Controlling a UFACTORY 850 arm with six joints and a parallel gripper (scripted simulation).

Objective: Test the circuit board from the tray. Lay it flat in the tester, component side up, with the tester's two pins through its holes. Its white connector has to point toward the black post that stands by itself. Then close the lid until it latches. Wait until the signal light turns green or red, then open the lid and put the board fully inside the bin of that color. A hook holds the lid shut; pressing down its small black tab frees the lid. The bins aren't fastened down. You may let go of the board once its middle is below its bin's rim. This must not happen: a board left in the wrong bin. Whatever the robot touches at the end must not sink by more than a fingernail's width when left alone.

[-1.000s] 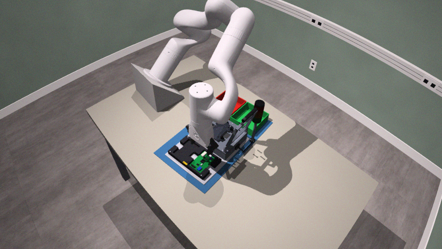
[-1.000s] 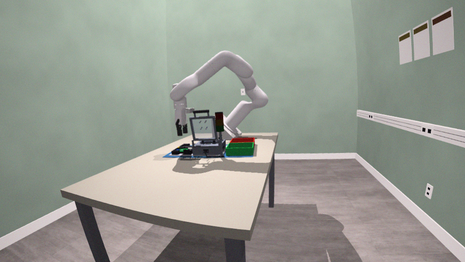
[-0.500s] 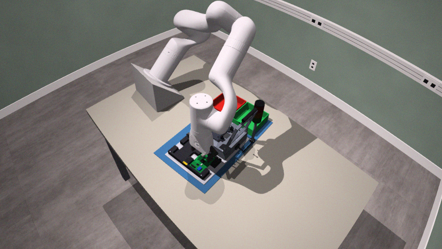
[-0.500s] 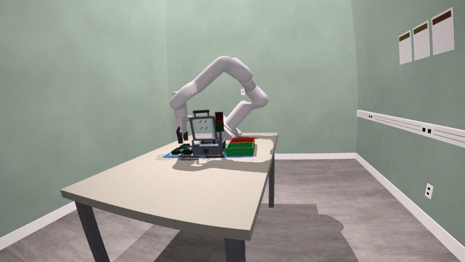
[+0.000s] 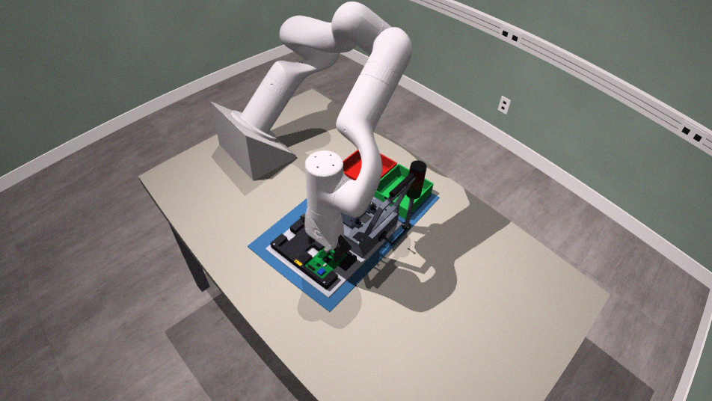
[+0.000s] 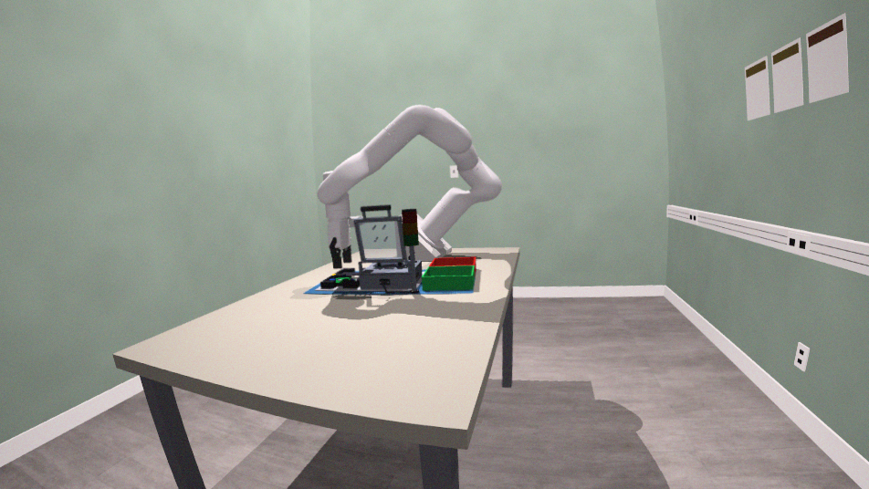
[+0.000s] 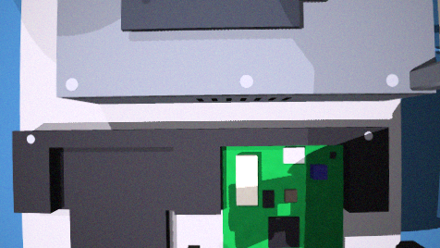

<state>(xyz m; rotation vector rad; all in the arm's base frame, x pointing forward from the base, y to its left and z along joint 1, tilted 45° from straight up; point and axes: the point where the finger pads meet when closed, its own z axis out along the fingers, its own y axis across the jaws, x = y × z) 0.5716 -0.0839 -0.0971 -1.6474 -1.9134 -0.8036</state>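
Right now the green circuit board is 6 cm below my hand. Also, from my hand: black latch part: 21 cm to the left, 13 cm behind, 1 cm above; then green bin: 37 cm to the left, 7 cm below, 5 cm behind; then lid: 18 cm to the left, 10 cm above, 6 cm ahead.
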